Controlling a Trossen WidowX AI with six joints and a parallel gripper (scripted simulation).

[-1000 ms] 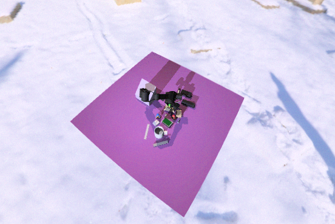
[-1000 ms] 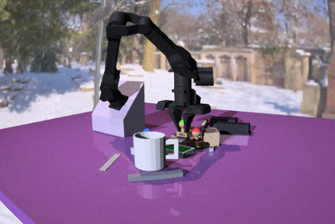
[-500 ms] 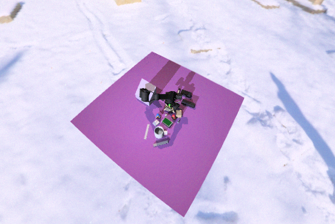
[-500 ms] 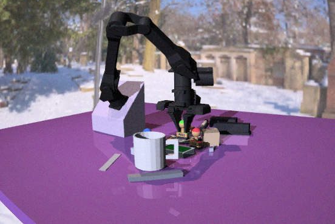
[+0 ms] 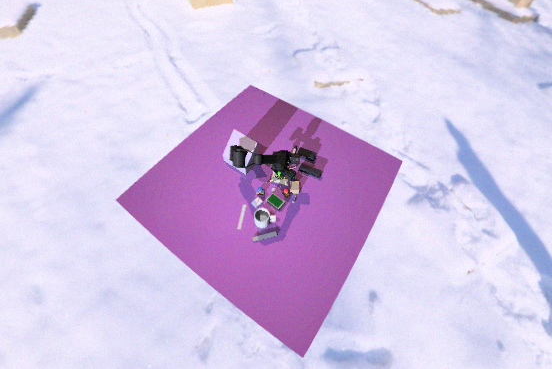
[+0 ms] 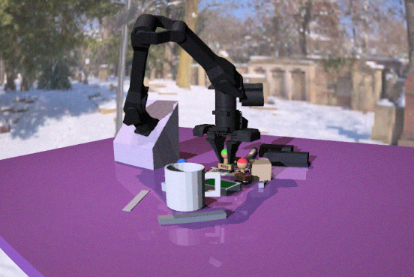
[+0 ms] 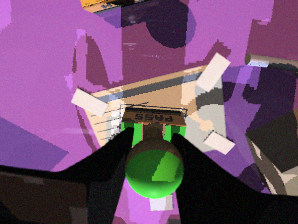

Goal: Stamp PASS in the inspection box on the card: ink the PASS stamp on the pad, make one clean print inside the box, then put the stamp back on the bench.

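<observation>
The green-knob stamp lies right at my gripper tip. From my gripper tip the other things lie so: tan card (10 mm ahead, 30 mm below); then orange stamp (30 mm behind, 80 mm to the left); then tan block (110 mm ahead).
</observation>
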